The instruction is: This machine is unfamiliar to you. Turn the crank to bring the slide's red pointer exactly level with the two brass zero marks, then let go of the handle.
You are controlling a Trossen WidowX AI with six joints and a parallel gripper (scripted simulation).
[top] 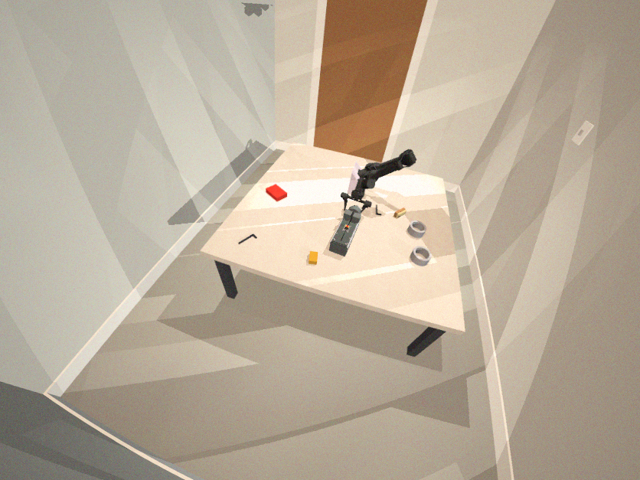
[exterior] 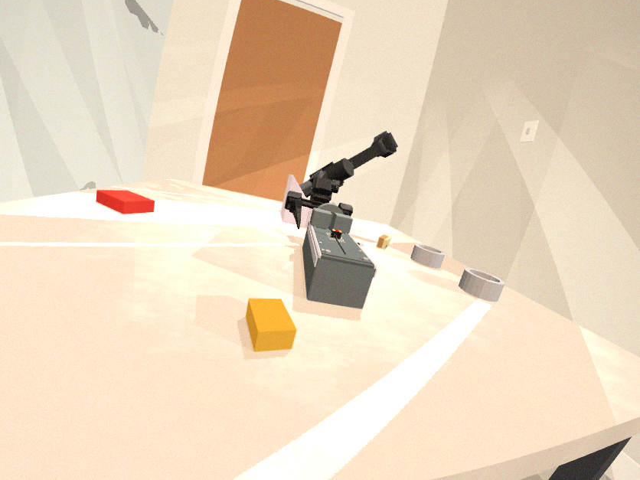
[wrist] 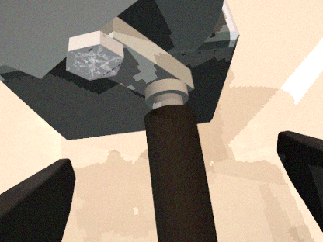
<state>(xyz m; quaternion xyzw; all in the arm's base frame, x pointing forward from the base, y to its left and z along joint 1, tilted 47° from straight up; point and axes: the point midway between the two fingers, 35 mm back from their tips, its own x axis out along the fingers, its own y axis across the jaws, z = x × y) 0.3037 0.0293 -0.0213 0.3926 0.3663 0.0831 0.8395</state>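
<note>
Now: the dark brown crank handle 30 mm above my gripper tip and 20 mm behind it. Round my gripper tip: red pointer (170 mm ahead, 40 mm above); then yellow block (360 mm ahead, 130 mm to the right, 30 mm below); then tan block (300 mm to the left, 140 mm behind, 20 mm below).
</note>
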